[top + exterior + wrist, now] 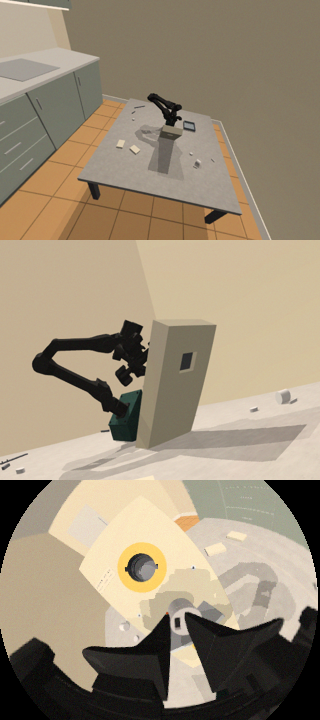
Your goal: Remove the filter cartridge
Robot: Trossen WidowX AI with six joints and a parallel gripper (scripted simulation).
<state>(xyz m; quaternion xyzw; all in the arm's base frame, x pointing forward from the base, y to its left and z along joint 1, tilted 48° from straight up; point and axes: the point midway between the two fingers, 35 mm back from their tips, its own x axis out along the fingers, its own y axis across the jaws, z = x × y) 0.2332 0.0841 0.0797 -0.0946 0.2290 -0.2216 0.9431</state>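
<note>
Right now the round grey filter cartridge is 10 mm ahead of my gripper tip and 30 mm below it. From my gripper tip the other things lie so: dark tray: 320 mm behind, 290 mm to the left, 210 mm below; then service panel: 50 mm ahead, 50 mm below.
</note>
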